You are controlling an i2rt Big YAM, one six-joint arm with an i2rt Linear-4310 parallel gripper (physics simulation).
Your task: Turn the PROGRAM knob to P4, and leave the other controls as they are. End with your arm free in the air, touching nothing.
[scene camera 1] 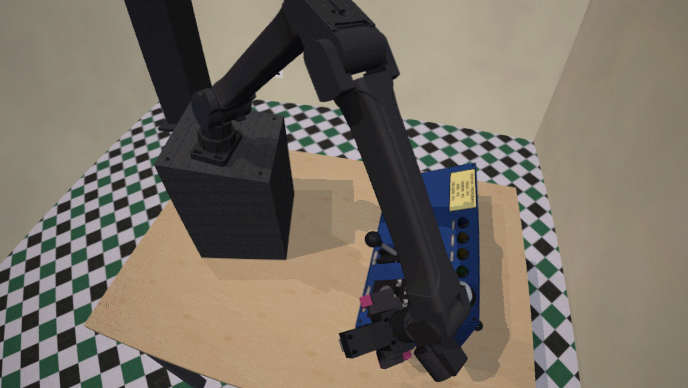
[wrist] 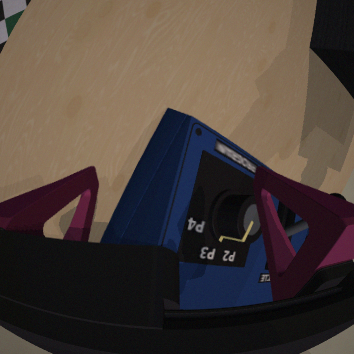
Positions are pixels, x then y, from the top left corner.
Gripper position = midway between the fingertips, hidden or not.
gripper: scene camera 1 372, 329; wrist 175, 174
